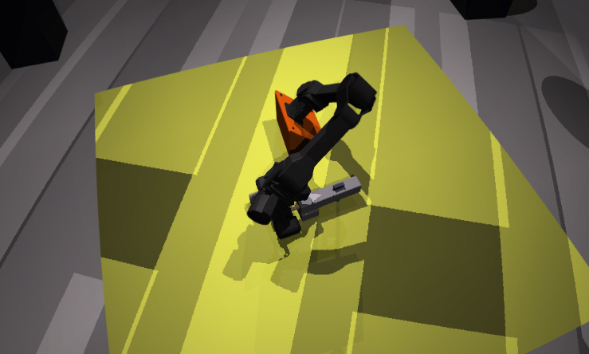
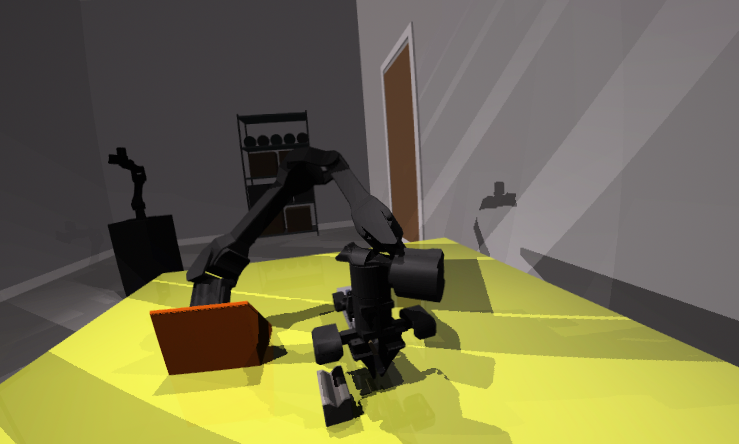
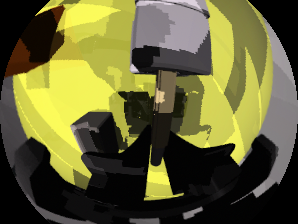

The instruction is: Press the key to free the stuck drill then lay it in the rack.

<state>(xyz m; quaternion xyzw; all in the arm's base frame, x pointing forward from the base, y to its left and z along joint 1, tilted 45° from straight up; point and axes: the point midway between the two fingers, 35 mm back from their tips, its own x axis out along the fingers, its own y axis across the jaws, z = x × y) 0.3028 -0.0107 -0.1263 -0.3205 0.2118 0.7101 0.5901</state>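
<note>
Now: the drill 4 cm to the left of my gripper tip, 4 cm above it and 1 cm behind it. Round my gripper tip: dark key 18 cm to the left, 4 cm behind, 4 cm above; then grey v-grooved rack 7 cm behind, 4 cm to the right, 1 cm above; then grey housing block 14 cm to the left, 3 cm behind, 3 cm above.
</note>
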